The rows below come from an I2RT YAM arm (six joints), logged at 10 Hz.
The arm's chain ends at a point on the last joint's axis. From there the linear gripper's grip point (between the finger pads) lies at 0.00 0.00 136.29 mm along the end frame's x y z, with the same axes.
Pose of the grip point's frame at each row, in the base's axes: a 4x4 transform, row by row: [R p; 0 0 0 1], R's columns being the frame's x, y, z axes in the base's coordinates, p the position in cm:
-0.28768, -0.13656, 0.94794, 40.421; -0.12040, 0.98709, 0.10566, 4.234; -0.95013, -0.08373, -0.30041, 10.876; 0, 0, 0, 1
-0.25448, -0.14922, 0.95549, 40.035; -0.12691, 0.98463, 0.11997, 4.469; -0.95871, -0.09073, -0.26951, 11.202; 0, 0, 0, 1
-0.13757, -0.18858, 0.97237, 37.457; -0.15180, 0.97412, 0.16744, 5.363; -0.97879, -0.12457, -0.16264, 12.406; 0, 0, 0, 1
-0.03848, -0.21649, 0.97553, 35.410; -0.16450, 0.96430, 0.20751, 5.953; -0.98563, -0.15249, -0.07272, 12.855; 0, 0, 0, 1
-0.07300, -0.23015, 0.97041, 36.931; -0.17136, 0.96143, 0.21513, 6.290; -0.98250, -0.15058, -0.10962, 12.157; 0, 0, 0, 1
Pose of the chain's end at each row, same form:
-0.28768, -0.13656, 0.94794, 27.502; -0.12040, 0.98709, 0.10566, 2.794; -0.95013, -0.08373, -0.30041, 14.970; 0, 0, 0, 1
-0.25448, -0.14922, 0.95549, 27.013; -0.12691, 0.98463, 0.11997, 2.834; -0.95871, -0.09073, -0.26951, 14.875; 0, 0, 0, 1
-0.13757, -0.18858, 0.97237, 24.205; -0.15180, 0.97412, 0.16744, 3.081; -0.97879, -0.12457, -0.16264, 14.623; 0, 0, 0, 1
-0.03848, -0.21649, 0.97553, 22.115; -0.16450, 0.96430, 0.20751, 3.125; -0.98563, -0.15249, -0.07272, 13.846; 0, 0, 0, 1
-0.07300, -0.23015, 0.97041, 23.705; -0.17136, 0.96143, 0.21513, 3.358; -0.98250, -0.15058, -0.10962, 13.651; 0, 0, 0, 1

